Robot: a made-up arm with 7 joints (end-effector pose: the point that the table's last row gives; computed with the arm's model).
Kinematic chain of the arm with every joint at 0, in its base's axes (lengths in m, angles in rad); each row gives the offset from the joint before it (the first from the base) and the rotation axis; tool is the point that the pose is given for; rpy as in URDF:
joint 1: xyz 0 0 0.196 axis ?
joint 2: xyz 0 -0.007 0.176 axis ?
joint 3: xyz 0 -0.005 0.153 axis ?
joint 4: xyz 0 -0.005 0.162 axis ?
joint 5: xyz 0 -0.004 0.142 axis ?
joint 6: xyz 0 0 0.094 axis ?
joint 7: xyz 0 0 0.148 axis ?
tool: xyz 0 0 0 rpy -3.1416 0 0
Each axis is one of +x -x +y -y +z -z.
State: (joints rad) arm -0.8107 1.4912 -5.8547 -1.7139 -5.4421 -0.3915 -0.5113
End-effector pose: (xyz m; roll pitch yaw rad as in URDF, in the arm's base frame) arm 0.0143 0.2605 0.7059 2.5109 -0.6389 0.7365
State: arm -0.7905 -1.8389 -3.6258 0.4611 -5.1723 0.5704 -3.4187
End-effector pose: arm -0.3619 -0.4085 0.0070 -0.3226 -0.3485 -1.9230
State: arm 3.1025 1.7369 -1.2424 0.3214 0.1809 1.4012 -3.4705
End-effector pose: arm -0.4854 -0.2027 0.1840 1.0394 0.4737 -3.1110
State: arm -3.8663 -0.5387 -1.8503 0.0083 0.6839 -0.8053 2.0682
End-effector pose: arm 0.2037 0.3205 0.9161 -2.0411 -0.0587 -3.1292
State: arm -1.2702 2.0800 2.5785 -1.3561 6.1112 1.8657 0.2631
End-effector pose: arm 0.0495 0.3621 0.0076 0.8480 -1.3619 -0.0014
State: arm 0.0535 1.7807 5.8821 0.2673 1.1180 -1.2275 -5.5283
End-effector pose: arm 0.6043 0.0694 0.2750 2.1090 0.0857 -0.6996
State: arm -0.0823 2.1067 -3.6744 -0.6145 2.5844 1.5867 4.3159
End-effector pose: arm 0.2749 0.2070 0.0130 1.5512 -0.1681 0.7238
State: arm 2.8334 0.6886 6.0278 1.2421 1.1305 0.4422 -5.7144
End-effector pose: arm -0.5108 -0.1778 0.4565 1.0046 -0.1240 1.7870
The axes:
joint 1: -z
joint 2: +y
joint 3: -z
joint 4: +y
joint 5: -z
joint 6: +y
joint 7: -z

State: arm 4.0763 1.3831 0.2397 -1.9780 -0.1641 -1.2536 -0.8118
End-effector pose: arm -0.0258 0.0258 0.5884 1.3188 -0.4123 -2.2262
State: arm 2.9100 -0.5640 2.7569 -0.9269 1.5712 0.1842 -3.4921
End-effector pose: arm 0.0928 -0.1178 0.9757 2.6283 -0.2125 2.5345
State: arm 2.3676 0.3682 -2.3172 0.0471 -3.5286 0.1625 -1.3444
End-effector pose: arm -0.1923 -0.1840 1.0171 -2.7313 0.2653 -1.4130
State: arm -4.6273 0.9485 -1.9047 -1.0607 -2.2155 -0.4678 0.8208
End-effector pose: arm -0.3200 -0.4970 0.5526 1.4562 -1.0490 2.6397
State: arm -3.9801 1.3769 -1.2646 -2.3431 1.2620 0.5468 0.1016
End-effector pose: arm -0.2742 0.1436 0.3918 -1.0026 0.8799 -2.3150
